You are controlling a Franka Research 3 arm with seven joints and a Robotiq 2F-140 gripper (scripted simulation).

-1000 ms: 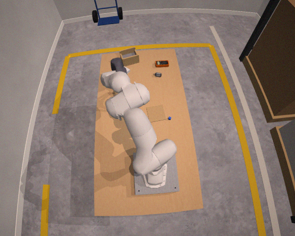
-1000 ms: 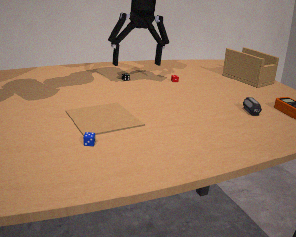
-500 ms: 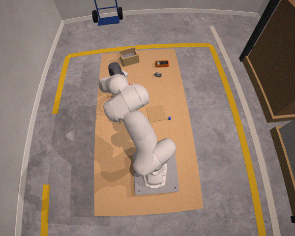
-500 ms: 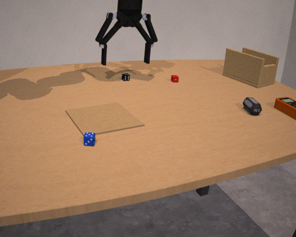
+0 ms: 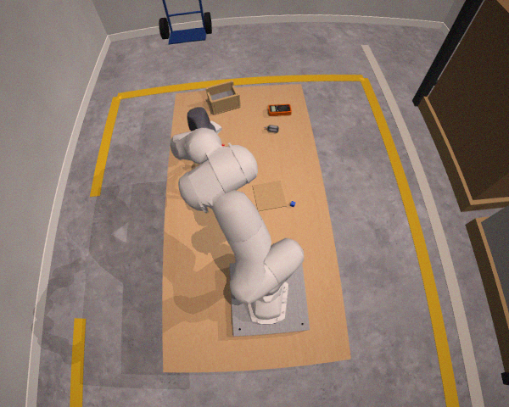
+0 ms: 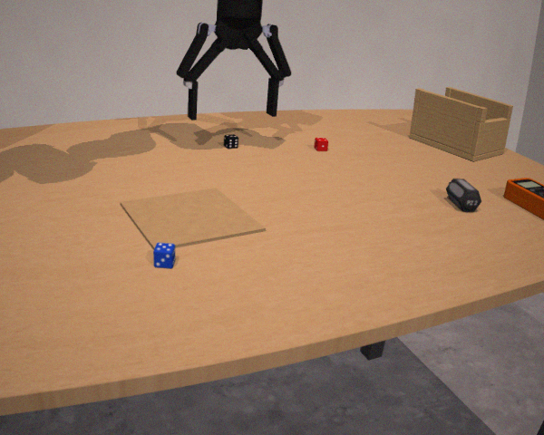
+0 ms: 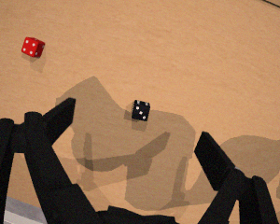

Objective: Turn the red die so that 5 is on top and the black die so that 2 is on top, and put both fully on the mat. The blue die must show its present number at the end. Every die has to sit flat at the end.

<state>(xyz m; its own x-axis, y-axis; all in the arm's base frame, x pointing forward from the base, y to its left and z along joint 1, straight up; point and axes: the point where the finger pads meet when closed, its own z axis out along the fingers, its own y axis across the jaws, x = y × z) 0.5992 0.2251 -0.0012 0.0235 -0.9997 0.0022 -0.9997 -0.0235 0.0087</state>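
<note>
My gripper is now 1 cm to the left of the black die and 5 cm above it. Round my hand: dark grey device 25 cm ahead, 32 cm to the right, 5 cm below; then red die 15 cm ahead, 5 cm to the right, 5 cm below; then thin tan mat 15 cm behind, 27 cm to the right, 6 cm below.
</note>
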